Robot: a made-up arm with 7 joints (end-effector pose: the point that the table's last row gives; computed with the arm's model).
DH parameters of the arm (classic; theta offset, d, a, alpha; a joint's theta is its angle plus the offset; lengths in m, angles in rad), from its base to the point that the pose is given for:
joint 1: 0 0.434 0 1.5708
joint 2: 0 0.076 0 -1.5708
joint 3: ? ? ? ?
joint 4: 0 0.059 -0.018 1.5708
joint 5: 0 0.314 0 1.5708
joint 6: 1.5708 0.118 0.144 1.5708
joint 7: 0 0.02 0 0
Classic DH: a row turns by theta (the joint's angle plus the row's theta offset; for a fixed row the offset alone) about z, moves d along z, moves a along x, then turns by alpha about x.
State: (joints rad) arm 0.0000 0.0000 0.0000 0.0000 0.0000 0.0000 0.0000
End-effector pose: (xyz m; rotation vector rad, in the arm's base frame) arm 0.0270 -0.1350 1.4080 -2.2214 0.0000 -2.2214
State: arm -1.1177 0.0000 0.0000 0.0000 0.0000 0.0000 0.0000
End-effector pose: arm -0.1096 -0.0834 1.4080 1.5346 -0.9597 1.5346
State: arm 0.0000 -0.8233 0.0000 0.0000 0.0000 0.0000 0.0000
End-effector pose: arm 0.7327 -0.1350 1.0763 -2.9247 0.0000 -1.1470
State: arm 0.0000 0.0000 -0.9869 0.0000 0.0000 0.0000 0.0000
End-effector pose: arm -0.0343 -0.1311 1.4080 1.6249 -0.8739 1.6249
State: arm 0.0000 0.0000 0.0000 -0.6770 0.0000 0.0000 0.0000
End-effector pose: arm -0.2604 -0.1350 1.3082 -1.3577 0.0000 -2.8331
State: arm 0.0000 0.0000 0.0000 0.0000 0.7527 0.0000 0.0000
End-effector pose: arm 0.1023 -0.0895 1.4080 -1.7814 -0.7040 -1.7814
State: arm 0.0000 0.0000 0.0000 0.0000 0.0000 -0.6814 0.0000
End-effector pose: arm 0.1132 -0.1350 1.3632 -2.8360 0.0000 -1.3515
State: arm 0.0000 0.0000 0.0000 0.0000 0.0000 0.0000 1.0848
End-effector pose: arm 0.0270 -0.1350 1.4080 -1.5575 0.9387 -1.5575
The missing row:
joint 3: 0 0.516 0.025 -1.5708
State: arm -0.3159 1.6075 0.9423 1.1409 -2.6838 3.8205 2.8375
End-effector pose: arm -0.6472 0.3322 0.3833 1.7530 1.1425 0.8205
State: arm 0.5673 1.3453 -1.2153 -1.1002 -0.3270 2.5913 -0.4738
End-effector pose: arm -0.4784 -0.1601 0.4456 -1.6211 -0.5980 -0.4038
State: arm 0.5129 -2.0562 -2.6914 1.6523 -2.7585 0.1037 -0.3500
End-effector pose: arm 0.7845 -0.0614 0.5043 -1.9145 -0.5803 -1.5401
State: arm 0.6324 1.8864 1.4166 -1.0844 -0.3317 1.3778 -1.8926
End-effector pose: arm -0.1176 -0.6492 0.2242 1.0679 1.7845 -1.3831
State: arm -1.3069 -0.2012 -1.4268 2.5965 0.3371 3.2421 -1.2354
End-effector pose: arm -0.1665 -0.0802 0.7980 0.6274 -0.7388 -1.0453
